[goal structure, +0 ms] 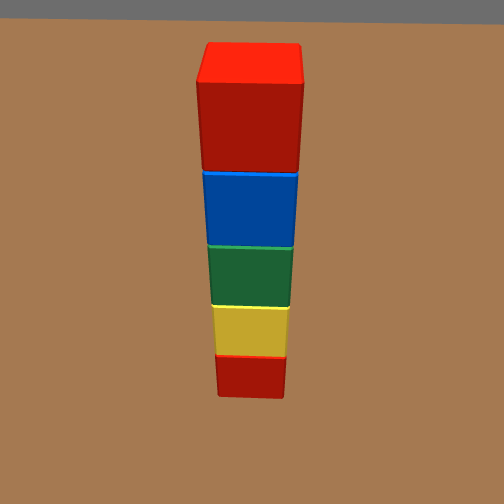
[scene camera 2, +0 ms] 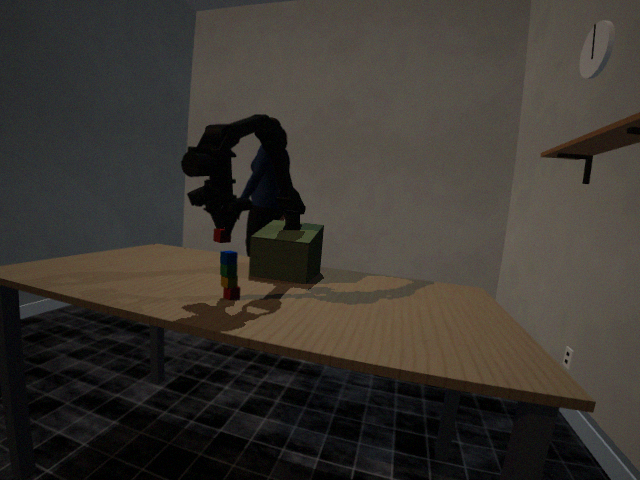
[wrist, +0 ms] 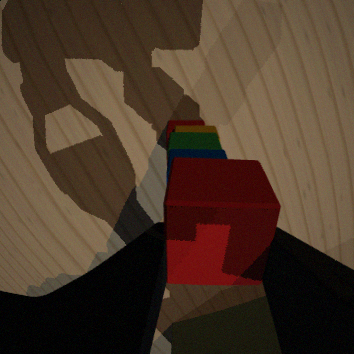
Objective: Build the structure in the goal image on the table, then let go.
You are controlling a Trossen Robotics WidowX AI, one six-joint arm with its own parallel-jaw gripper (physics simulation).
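Places are measured from the arm's base along level axes (x ahead, y left, z up), in millimetres.
Pixels of known places: gripper, fingertip midpoint: (scene camera 2: 224,234) (wrist: 214,234); arm's base at its link origin: (scene camera 2: 292,227).
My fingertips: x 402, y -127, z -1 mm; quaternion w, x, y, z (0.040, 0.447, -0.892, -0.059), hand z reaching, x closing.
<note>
Ahead of a thing's pixels: the offset from my fingertips to its middle. Level surfaces: height alone.
A tower of cubes stands on the table: a red cube @[16 mm back, 23 mm left, 161 mm down] (scene camera 2: 231,293) (wrist: 185,123) at the bottom, a yellow cube @[17 mm back, 14 mm left, 129 mm down] (scene camera 2: 229,281) (wrist: 196,129), a green cube @[11 mm back, 13 mm left, 96 mm down] (scene camera 2: 228,270) (wrist: 195,141), and a blue cube @[11 mm back, 12 mm left, 63 mm down] (scene camera 2: 228,257) (wrist: 198,154) on top. The layers are slightly offset from each other. My gripper (scene camera 2: 222,235) (wrist: 214,234) is shut on another red cube @[4 mm ahead, 3 mm right, 2 mm down] (scene camera 2: 220,235) (wrist: 218,220). It holds that cube above the blue cube, with a gap between them in the scene view. In the wrist view the held cube hides part of the tower.
The wooden table @[177 mm down] (scene camera 2: 392,330) (wrist: 305,165) bears the tower. A green box (scene camera 2: 281,258) (wrist: 225,327), under the arm's base, stands behind and right of the tower in the scene view. A person (scene camera 2: 263,180) stands behind the arm. A wall shelf (scene camera 2: 594,142) is at the far right.
</note>
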